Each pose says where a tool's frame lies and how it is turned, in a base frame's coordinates. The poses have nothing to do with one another.
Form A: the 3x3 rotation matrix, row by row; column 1 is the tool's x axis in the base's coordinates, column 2 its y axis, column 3 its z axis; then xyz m. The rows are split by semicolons.
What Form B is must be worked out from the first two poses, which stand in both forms.
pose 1, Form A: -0.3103, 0.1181, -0.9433; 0.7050, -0.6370, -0.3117; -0.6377, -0.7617, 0.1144; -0.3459, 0.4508, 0.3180
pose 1, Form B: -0.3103, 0.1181, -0.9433; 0.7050, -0.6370, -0.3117; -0.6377, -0.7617, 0.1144; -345.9, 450.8, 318.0
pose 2, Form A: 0.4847, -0.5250, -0.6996; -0.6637, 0.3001, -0.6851; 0.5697, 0.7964, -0.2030; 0.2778, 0.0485, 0.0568
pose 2, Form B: 0.4847, -0.5250, -0.6996; -0.6637, 0.3001, -0.6851; 0.5697, 0.7964, -0.2030; 277.8, 48.5, 56.8
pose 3, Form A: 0.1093, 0.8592, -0.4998; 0.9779, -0.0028, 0.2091; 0.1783, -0.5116, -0.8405; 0.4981, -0.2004, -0.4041
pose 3, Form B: 0.1093, 0.8592, -0.4998; 0.9779, -0.0028, 0.2091; 0.1783, -0.5116, -0.8405; 498.1, -200.4, -404.1
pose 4, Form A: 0.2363, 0.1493, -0.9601; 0.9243, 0.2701, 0.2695; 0.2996, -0.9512, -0.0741; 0.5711, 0.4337, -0.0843
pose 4, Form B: 0.2363, 0.1493, -0.9601; 0.9243, 0.2701, 0.2695; 0.2996, -0.9512, -0.0741; 571.1, 433.7, -84.3
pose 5, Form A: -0.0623, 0.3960, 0.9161; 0.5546, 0.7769, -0.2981; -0.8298, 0.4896, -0.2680; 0.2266, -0.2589, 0.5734
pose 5, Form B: -0.0623, 0.3960, 0.9161; 0.5546, 0.7769, -0.2981; -0.8298, 0.4896, -0.2680; 226.6, -258.9, 573.4
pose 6, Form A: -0.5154, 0.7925, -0.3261; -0.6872, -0.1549, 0.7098; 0.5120, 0.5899, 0.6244; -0.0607, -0.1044, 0.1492
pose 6, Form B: -0.5154, 0.7925, -0.3261; -0.6872, -0.1549, 0.7098; 0.5120, 0.5899, 0.6244; -60.7, -104.4, 149.2
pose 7, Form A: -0.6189, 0.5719, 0.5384; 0.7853, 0.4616, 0.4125; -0.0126, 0.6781, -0.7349; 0.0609, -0.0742, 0.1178
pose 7, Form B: -0.6189, 0.5719, 0.5384; 0.7853, 0.4616, 0.4125; -0.0126, 0.6781, -0.7349; 60.9, -74.2, 117.8
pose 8, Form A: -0.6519, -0.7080, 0.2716; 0.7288, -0.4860, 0.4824; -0.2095, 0.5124, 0.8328; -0.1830, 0.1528, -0.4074
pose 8, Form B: -0.6519, -0.7080, 0.2716; 0.7288, -0.4860, 0.4824; -0.2095, 0.5124, 0.8328; -183.0, 152.8, -407.4
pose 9, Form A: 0.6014, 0.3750, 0.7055; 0.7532, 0.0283, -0.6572; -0.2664, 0.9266, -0.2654; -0.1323, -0.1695, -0.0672
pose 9, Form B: 0.6014, 0.3750, 0.7055; 0.7532, 0.0283, -0.6572; -0.2664, 0.9266, -0.2654; -132.3, -169.5, -67.2
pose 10, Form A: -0.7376, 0.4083, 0.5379; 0.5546, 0.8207, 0.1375; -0.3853, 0.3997, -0.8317; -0.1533, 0.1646, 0.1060
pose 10, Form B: -0.7376, 0.4083, 0.5379; 0.5546, 0.8207, 0.1375; -0.3853, 0.3997, -0.8317; -153.3, 164.6, 106.0
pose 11, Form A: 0.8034, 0.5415, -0.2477; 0.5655, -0.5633, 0.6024; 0.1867, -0.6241, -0.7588; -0.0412, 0.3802, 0.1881
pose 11, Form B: 0.8034, 0.5415, -0.2477; 0.5655, -0.5633, 0.6024; 0.1867, -0.6241, -0.7588; -41.2, 380.2, 188.1
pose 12, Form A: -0.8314, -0.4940, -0.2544; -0.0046, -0.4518, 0.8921; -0.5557, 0.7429, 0.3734; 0.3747, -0.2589, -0.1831
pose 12, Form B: -0.8314, -0.4940, -0.2544; -0.0046, -0.4518, 0.8921; -0.5557, 0.7429, 0.3734; 374.7, -258.9, -183.1
